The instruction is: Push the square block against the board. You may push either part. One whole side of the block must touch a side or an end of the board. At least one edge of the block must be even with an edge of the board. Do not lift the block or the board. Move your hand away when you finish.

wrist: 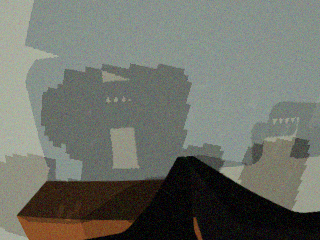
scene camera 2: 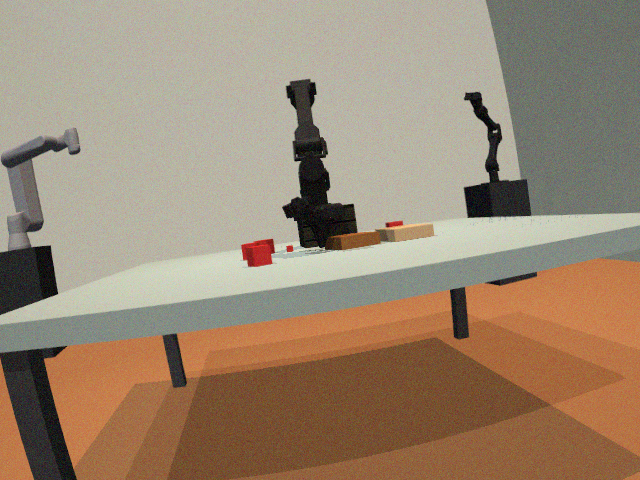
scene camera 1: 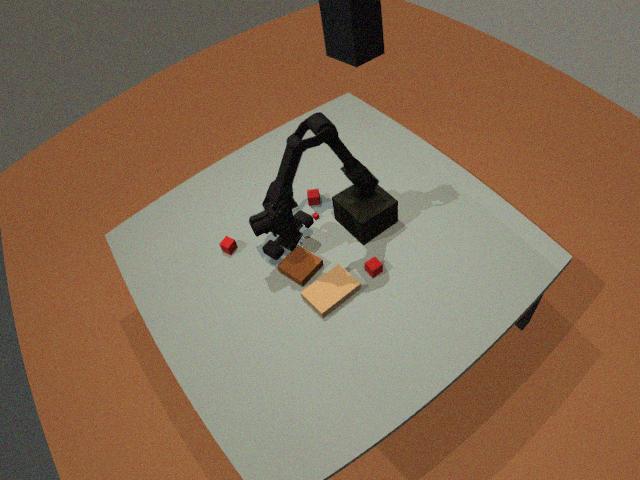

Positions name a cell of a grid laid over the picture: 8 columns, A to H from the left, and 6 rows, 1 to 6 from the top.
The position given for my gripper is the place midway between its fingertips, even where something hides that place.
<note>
I see my gripper (scene camera 2: E4), a square block (scene camera 1: D4) and a light tan board (scene camera 1: E4).
The square block also shows in scene camera 2 (scene camera 2: E4). The light tan board also shows in scene camera 2 (scene camera 2: F3). My gripper shows as well in the wrist view (wrist: E5) and in scene camera 1 (scene camera 1: D4). The wrist view misses the light tan board: it is out of frame.
</note>
